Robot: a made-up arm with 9 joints.
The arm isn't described. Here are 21 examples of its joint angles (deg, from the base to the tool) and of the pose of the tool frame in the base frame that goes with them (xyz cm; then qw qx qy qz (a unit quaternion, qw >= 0)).
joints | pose
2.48 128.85 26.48 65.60 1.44 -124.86 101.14 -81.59 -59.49 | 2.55 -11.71 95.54 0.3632 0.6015 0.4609 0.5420
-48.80 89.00 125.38 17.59 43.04 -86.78 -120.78 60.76 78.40 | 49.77 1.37 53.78 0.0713 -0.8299 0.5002 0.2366
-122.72 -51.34 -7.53 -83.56 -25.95 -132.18 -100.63 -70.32 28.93 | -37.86 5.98 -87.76 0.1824 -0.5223 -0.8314 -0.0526
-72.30 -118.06 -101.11 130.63 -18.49 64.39 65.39 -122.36 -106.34 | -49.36 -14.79 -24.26 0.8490 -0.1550 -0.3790 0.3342
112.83 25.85 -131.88 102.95 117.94 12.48 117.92 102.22 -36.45 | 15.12 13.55 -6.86 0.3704 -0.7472 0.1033 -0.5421
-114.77 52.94 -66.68 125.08 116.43 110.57 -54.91 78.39 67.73 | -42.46 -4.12 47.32 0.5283 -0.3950 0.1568 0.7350
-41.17 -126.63 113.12 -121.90 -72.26 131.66 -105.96 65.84 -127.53 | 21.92 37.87 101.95 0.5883 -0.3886 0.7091 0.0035
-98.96 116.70 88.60 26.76 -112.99 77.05 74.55 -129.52 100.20 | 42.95 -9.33 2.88 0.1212 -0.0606 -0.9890 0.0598
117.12 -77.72 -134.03 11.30 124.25 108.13 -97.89 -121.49 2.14 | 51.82 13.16 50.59 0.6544 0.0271 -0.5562 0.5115
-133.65 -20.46 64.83 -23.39 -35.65 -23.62 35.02 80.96 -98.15 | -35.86 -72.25 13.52 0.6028 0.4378 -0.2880 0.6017
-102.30 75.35 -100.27 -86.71 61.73 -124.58 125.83 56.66 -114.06 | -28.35 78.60 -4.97 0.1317 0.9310 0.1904 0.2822
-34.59 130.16 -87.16 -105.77 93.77 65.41 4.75 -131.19 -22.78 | 22.93 12.87 94.38 0.9412 -0.2859 0.1339 -0.1206
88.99 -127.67 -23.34 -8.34 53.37 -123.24 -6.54 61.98 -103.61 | 90.66 -7.35 -68.10 0.2147 -0.8211 -0.5074 -0.1491
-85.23 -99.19 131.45 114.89 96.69 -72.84 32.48 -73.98 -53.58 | -41.85 74.48 9.64 0.0509 -0.6262 -0.2492 -0.7370
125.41 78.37 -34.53 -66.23 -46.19 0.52 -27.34 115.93 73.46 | 66.81 71.53 -41.94 0.6851 0.4401 0.2569 -0.5205
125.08 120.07 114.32 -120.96 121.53 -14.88 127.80 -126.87 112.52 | -47.36 86.21 -64.41 0.1342 0.8728 -0.4473 0.1418
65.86 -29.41 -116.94 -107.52 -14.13 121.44 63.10 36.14 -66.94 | -8.52 7.84 115.84 0.6353 0.0514 0.2451 -0.7305
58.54 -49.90 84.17 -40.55 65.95 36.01 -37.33 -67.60 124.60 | 37.14 2.79 50.77 0.0977 -0.2501 -0.1147 0.9564
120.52 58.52 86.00 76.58 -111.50 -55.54 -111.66 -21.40 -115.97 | 62.65 -11.09 -68.65 0.3471 0.2172 -0.7910 0.4546
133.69 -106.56 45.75 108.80 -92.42 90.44 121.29 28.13 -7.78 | 80.43 25.95 -15.95 0.4532 0.7533 -0.1298 -0.4586
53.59 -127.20 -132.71 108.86 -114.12 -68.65 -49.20 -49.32 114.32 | -12.40 9.85 8.68 0.7975 0.3057 -0.3829 -0.3519
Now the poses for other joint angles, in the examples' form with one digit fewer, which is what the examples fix.
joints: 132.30 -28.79 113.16 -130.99 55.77 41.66 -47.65 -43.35 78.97
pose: 54.9 14.0 -3.9 0.157 0.614 -0.176 0.753
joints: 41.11 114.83 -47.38 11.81 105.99 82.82 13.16 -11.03 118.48
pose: 92.4 0.6 -15.0 0.448 -0.204 -0.462 -0.738
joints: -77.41 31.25 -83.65 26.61 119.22 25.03 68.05 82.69 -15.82
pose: -37.0 15.0 74.3 0.331 0.835 -0.202 -0.390
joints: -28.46 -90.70 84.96 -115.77 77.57 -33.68 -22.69 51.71 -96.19
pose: -56.9 -120.6 15.5 0.072 0.765 0.571 -0.290
